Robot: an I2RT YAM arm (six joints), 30 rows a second.
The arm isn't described. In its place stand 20 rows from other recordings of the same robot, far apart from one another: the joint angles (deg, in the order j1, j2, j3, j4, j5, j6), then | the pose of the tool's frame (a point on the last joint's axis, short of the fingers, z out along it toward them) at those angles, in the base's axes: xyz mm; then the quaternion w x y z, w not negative.
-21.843, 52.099, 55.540, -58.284, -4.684, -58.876 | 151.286, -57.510, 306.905, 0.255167, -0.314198, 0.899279, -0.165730
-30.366, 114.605, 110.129, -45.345, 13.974, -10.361 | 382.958, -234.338, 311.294, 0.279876, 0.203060, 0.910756, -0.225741
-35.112, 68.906, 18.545, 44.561, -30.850, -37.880 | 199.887, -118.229, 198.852, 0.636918, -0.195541, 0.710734, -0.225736
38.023, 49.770, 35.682, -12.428, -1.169, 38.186 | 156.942, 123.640, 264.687, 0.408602, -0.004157, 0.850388, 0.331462
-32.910, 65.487, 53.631, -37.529, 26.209, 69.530 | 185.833, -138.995, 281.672, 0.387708, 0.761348, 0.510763, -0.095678
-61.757, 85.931, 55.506, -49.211, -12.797, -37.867 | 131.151, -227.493, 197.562, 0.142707, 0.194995, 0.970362, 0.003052
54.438, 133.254, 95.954, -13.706, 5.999, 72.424 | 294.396, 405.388, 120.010, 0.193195, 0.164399, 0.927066, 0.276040
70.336, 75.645, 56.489, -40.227, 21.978, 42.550 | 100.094, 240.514, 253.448, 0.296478, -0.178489, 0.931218, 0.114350
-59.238, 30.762, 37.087, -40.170, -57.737, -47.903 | 80.742, -76.794, 283.358, 0.587503, -0.149822, 0.791331, -0.078670
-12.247, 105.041, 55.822, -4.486, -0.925, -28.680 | 350.799, -75.558, 133.799, 0.294482, -0.138289, 0.940114, -0.101701
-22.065, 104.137, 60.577, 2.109, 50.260, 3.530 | 338.075, -166.575, 180.100, 0.304993, 0.353059, 0.766128, -0.442013
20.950, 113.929, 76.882, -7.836, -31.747, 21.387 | 397.355, 172.191, 181.512, 0.252887, -0.101539, 0.888667, 0.368793
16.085, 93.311, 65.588, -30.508, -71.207, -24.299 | 302.971, 122.438, 243.537, 0.262066, -0.419474, 0.678958, 0.542567
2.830, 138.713, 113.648, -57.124, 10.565, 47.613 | 480.269, 17.206, 130.268, 0.100496, 0.384232, 0.916149, -0.054196
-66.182, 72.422, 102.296, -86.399, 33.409, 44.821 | 54.773, -172.620, 452.721, 0.220041, 0.802804, 0.451280, -0.321611
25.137, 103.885, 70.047, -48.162, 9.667, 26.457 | 306.218, 137.081, 175.164, 0.099161, 0.017327, 0.993883, -0.045429
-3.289, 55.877, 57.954, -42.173, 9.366, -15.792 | 197.385, -17.146, 330.606, 0.402366, -0.064162, 0.902012, -0.142686
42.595, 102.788, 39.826, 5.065, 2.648, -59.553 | 223.046, 202.832, 87.197, 0.270132, -0.743414, 0.608629, -0.062721
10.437, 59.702, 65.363, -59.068, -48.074, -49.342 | 175.166, 59.199, 346.805, 0.399137, -0.542972, 0.688052, 0.269176
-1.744, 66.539, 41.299, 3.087, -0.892, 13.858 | 263.488, -7.468, 264.152, 0.554272, 0.108321, 0.822669, 0.065309
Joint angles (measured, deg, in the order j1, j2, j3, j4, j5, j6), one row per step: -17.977 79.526 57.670 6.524 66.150 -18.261; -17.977 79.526 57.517 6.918 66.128 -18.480; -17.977 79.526 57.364 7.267 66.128 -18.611; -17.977 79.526 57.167 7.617 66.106 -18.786; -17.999 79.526 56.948 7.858 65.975 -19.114; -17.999 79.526 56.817 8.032 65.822 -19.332; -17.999 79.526 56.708 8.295 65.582 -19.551; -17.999 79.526 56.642 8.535 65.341 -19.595; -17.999 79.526 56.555 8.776 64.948 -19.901; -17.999 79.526 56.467 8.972 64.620 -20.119; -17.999 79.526 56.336 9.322 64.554 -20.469; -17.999 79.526 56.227 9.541 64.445 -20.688; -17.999 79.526 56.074 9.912 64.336 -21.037; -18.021 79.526 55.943 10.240 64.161 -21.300
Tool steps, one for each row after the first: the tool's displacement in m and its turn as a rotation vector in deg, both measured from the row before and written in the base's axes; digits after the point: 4 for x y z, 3 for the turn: 0.0000 0.0000 -0.0003 -0.088 -0.014 0.044; 0.0000 0.0000 -0.0004 -0.072 -0.057 0.014; -0.0001 0.0000 -0.0006 -0.058 0.026 0.039; -0.0001 -0.0001 -0.0009 -0.005 0.294 0.139; 0.0000 0.0000 -0.0005 0.003 0.163 0.171; 0.0001 0.0000 -0.0003 -0.011 0.052 0.255; 0.0002 0.0000 -0.0001 -0.001 -0.141 0.238; 0.0002 0.0000 -0.0002 0.012 0.126 0.413; 0.0002 0.0000 -0.0003 0.018 0.088 0.341; 0.0000 0.0000 -0.0002 -0.093 0.132 0.100; 0.0000 0.0000 -0.0003 -0.035 0.104 0.128; 0.0000 0.0000 -0.0003 -0.085 0.129 0.142; 0.0000 -0.0001 -0.0003 -0.055 0.060 0.175
